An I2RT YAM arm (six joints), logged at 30 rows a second.
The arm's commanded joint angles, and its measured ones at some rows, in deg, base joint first. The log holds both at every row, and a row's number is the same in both.
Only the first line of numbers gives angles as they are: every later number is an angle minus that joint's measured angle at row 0.
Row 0, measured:
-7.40 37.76 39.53 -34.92 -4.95 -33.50
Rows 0 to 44, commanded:
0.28 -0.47 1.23 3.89 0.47 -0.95
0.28 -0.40 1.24 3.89 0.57 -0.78
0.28 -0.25 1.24 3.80 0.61 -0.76
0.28 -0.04 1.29 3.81 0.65 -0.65
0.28 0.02 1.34 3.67 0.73 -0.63
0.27 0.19 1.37 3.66 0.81 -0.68
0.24 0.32 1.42 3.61 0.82 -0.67
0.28 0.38 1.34 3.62 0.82 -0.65
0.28 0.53 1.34 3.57 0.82 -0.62
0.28 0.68 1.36 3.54 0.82 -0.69
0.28 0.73 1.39 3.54 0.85 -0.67
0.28 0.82 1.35 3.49 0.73 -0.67
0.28 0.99 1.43 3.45 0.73 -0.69
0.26 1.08 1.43 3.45 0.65 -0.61
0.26 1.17 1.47 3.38 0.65 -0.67
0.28 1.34 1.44 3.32 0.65 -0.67
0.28 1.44 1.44 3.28 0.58 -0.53
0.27 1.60 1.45 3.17 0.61 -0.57
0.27 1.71 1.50 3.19 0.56 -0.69
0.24 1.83 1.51 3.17 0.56 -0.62
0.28 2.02 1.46 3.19 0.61 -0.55
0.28 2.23 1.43 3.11 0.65 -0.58
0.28 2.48 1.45 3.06 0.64 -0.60
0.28 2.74 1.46 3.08 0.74 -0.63
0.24 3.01 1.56 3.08 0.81 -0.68
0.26 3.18 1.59 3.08 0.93 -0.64
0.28 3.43 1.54 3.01 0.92 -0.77
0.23 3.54 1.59 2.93 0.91 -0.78
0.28 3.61 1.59 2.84 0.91 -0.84
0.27 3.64 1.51 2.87 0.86 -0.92
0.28 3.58 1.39 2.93 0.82 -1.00
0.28 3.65 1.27 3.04 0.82 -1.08
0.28 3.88 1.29 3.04 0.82 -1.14
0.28 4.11 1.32 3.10 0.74 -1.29
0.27 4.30 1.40 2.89 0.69 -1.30
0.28 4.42 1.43 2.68 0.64 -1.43
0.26 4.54 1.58 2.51 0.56 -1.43
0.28 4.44 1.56 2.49 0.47 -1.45
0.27 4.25 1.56 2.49 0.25 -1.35
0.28 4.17 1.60 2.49 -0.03 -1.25
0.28 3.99 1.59 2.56 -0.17 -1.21
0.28 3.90 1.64 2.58 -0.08 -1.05
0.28 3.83 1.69 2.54 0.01 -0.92
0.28 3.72 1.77 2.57 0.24 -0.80
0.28 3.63 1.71 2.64 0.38 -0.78
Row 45, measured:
0.02 4.68 0.00 0.42 0.39 -0.65
